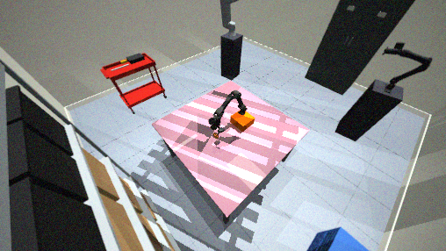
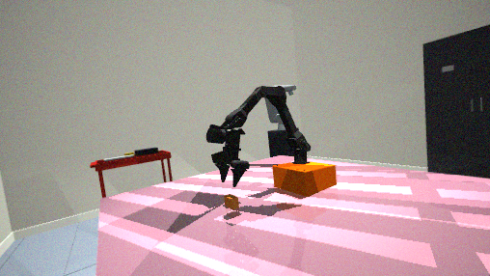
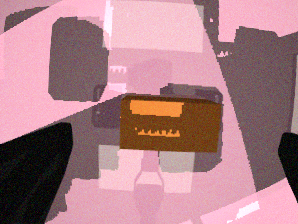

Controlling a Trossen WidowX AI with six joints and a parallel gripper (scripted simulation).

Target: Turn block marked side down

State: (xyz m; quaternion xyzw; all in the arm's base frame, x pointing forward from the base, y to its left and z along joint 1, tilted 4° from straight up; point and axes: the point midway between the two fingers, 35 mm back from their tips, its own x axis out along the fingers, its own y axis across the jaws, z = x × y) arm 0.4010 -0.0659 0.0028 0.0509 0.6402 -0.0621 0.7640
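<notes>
Now: gripper tip 10 mm past the orange block and 70 mm above it.
</notes>
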